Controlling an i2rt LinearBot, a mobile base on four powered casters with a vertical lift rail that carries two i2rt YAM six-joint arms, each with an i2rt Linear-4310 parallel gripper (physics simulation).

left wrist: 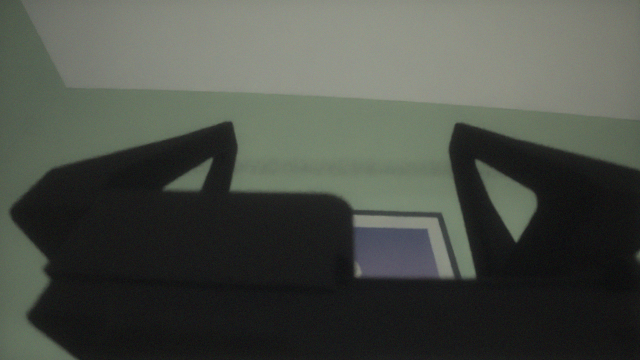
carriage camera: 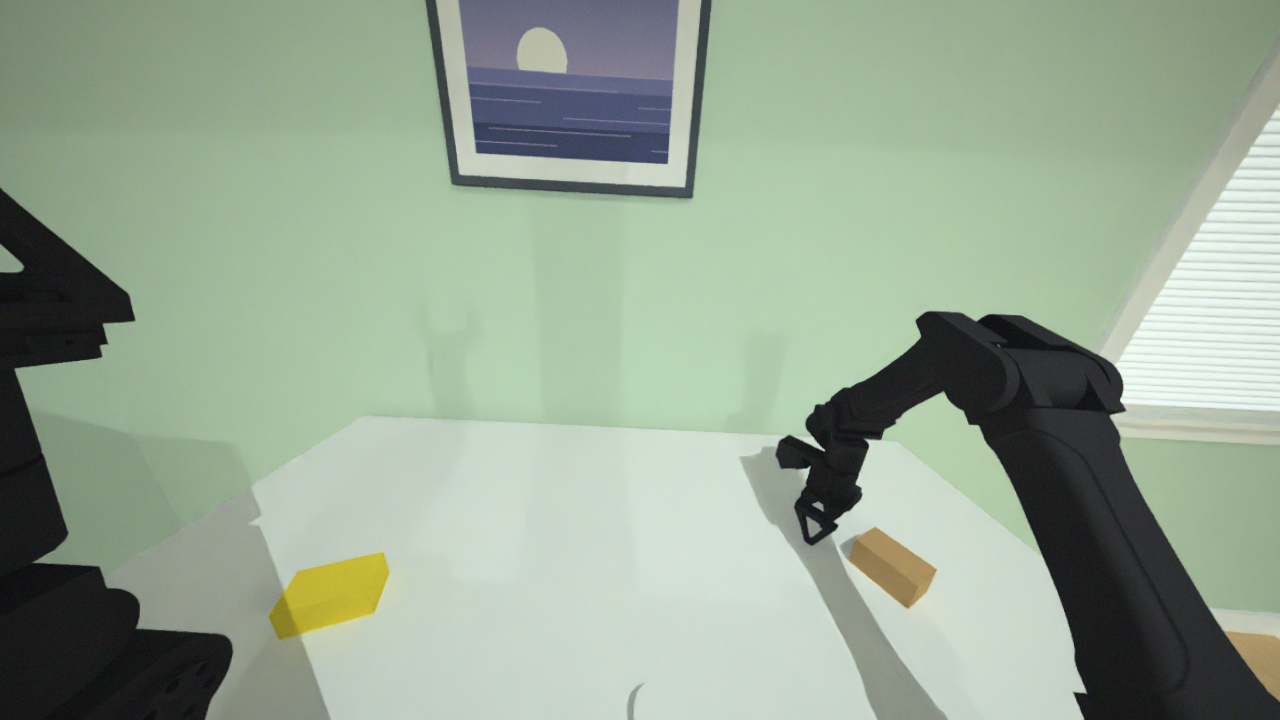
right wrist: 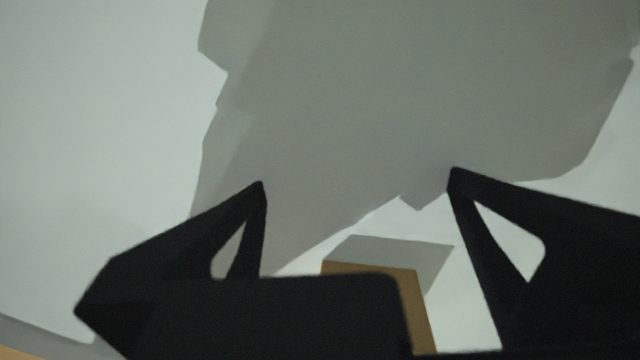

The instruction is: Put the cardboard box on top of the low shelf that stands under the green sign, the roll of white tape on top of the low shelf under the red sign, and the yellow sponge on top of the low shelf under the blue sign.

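Frame: origin at the left arm's base, x ahead, y left, z up, level; centimetres.
Seen in the pictures: left gripper, fingertip midpoint: (left wrist: 342, 134); right gripper, fingertip midpoint: (carriage camera: 818, 531) (right wrist: 355, 184).
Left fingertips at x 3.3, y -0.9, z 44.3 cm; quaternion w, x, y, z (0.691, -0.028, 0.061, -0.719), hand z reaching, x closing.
Observation:
Pixels of each thing's middle, then the offset from my left fingertips to it. "spot": a spot on its surface instead. Level surfaces: height alone.
- brown cardboard box, body centre: (right wrist: 357, 338) (carriage camera: 890, 564) dx +29.8, dy -73.5, dz -52.4 cm
- yellow sponge, body centre: (carriage camera: 335, 592) dx +18.3, dy +10.3, dz -52.7 cm
- white tape, body centre: (carriage camera: 655, 715) dx +8.8, dy -35.0, dz -53.7 cm
- white table, surface height: dz -54.9 cm
- window with blinds, surface spot: (carriage camera: 1226, 331) spot: dx +80.2, dy -176.8, dz -20.1 cm
- Wooden floor, surface height: dz -126.9 cm
The brown cardboard box (carriage camera: 892, 567) (right wrist: 419, 320) lies on the white table at the right; in the right wrist view it is partly hidden behind the gripper body. My right gripper (carriage camera: 816, 530) (right wrist: 355, 184) is open and empty, above the table, just left of and beyond the box. The yellow sponge (carriage camera: 331, 595) lies flat at the left of the table. A thin curved edge, probably of the roll of white tape (carriage camera: 635, 702), shows at the bottom edge of the carriage view. My left gripper (left wrist: 342, 134) is open and empty, raised high at the far left. No shelves or signs show.
The white table (carriage camera: 554, 537) reaches back to the green wall (carriage camera: 295, 268). A framed seascape picture (carriage camera: 572, 111) (left wrist: 395, 250) hangs on the wall. A window with blinds (carriage camera: 1226, 331) is at the right. Wooden floor (carriage camera: 1257, 658) shows past the table's right side.

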